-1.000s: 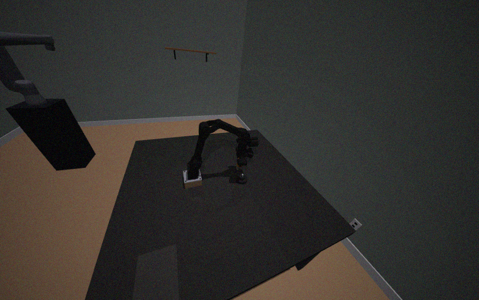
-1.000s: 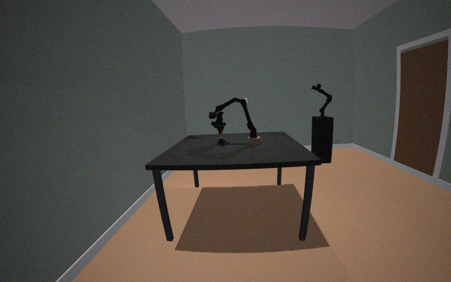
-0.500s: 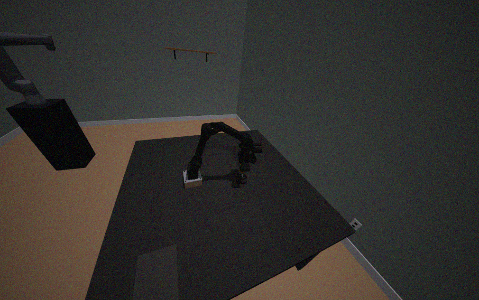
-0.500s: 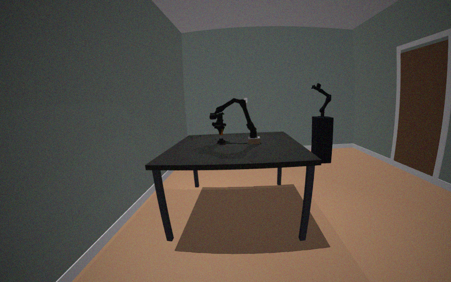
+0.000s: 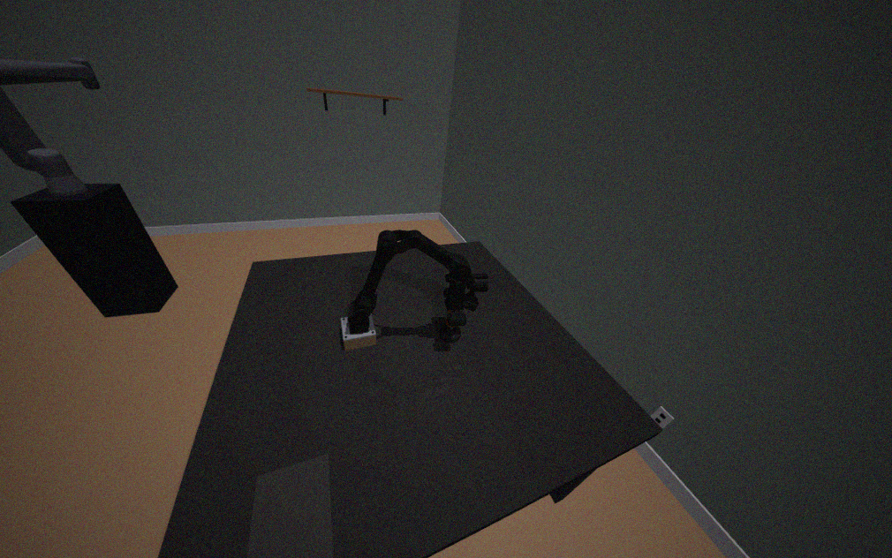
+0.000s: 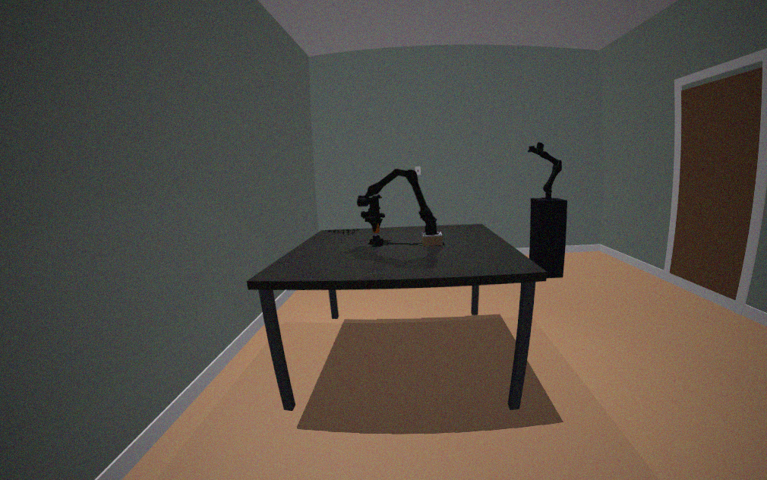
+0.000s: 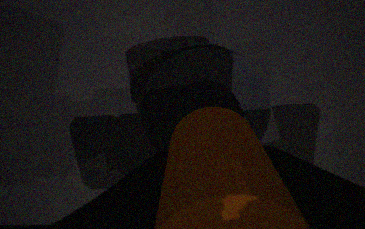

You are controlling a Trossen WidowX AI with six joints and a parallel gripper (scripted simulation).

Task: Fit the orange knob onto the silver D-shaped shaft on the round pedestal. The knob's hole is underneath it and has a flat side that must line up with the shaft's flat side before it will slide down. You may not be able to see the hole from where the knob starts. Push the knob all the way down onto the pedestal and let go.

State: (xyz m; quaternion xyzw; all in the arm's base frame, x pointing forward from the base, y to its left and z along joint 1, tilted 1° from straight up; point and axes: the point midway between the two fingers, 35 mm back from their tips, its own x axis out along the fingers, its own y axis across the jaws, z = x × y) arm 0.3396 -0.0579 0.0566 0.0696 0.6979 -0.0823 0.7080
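Now: gripper tip 30 mm below the orange knob. The rest, counted from my gripper tip: dark round pedestal: 40 mm below.
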